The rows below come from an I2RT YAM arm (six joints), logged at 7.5 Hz.
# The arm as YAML. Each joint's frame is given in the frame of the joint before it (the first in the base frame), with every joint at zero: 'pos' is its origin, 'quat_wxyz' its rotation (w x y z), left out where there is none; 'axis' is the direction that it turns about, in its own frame. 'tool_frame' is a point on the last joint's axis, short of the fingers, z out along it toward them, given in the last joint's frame.
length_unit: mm
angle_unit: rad
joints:
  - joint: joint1
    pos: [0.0, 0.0, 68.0]
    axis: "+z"
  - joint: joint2
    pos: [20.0, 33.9, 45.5]
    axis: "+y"
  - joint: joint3
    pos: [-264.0, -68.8, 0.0]
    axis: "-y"
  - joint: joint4
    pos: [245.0, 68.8, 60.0]
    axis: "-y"
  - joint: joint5
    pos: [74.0, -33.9, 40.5]
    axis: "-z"
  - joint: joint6
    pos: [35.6, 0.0, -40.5]
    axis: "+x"
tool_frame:
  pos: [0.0, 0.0, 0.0]
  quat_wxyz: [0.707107, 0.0, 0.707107, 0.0]
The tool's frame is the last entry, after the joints.
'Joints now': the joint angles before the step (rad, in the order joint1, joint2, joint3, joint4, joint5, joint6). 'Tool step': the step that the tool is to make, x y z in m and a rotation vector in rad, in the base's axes. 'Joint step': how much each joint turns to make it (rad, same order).
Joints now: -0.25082, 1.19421, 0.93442, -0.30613, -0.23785, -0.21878
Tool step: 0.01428, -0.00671, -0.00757, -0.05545, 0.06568, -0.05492
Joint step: 0.00000, 0.07517, 0.04006, -0.02020, 0.08469, -0.02784
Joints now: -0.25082, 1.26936, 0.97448, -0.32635, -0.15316, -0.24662
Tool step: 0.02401, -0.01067, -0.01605, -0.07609, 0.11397, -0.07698
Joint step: 0.00001, 0.13007, 0.06750, -0.03204, 0.12360, -0.03242
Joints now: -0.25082, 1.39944, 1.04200, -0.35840, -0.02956, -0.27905
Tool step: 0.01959, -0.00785, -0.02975, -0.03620, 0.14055, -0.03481
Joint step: -0.00037, 0.13198, 0.03738, -0.03244, 0.07363, -0.02555
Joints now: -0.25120, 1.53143, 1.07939, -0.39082, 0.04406, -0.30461
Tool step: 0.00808, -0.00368, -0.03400, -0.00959, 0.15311, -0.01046
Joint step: 0.00001, 0.10528, 0.00648, -0.04579, 0.04387, -0.02059
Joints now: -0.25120, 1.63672, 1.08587, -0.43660, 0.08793, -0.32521
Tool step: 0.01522, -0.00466, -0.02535, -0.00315, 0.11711, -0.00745
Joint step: 0.00114, 0.12207, 0.05798, -0.04768, 0.03204, -0.00877
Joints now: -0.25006, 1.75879, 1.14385, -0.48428, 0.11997, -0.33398
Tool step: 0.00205, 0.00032, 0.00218, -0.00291, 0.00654, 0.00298
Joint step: 0.00268, 0.00533, 0.01679, -0.01680, 0.00382, -0.00229
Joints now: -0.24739, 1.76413, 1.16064, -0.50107, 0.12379, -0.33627
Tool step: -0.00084, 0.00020, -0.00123, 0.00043, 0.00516, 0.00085
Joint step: 0.00000, 0.00000, -0.00419, -0.00077, 0.00038, -0.00114
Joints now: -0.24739, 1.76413, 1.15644, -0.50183, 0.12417, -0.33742
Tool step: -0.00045, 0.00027, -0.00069, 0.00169, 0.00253, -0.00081
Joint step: 0.00039, 0.00001, -0.00228, -0.00076, -0.00038, 0.00154
